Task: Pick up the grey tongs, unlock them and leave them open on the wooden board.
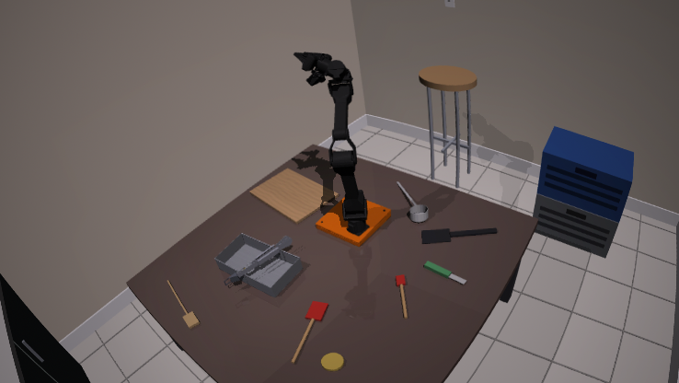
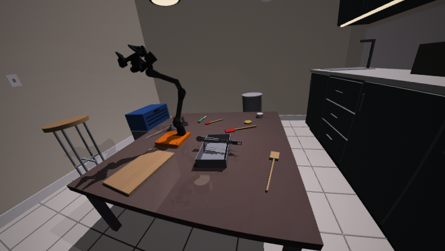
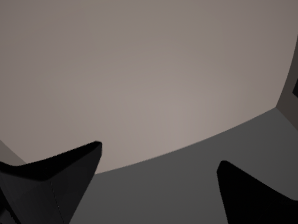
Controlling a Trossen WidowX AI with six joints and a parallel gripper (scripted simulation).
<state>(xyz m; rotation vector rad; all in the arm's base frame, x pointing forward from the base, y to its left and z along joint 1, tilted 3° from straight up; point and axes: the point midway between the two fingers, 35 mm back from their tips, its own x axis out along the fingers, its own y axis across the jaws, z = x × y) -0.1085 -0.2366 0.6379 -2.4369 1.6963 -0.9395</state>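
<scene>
Now: gripper tip 45 cm short of the grey roasting tin, 9 cm to the right of it and 66 cm above it. Round my gripper tip: wooden board (4 cm ahead, 16 cm to the right, 68 cm below); black spatula (14 cm behind, 58 cm to the left, 69 cm below); yellow disc (58 cm ahead, 61 cm to the left, 68 cm below).
</scene>
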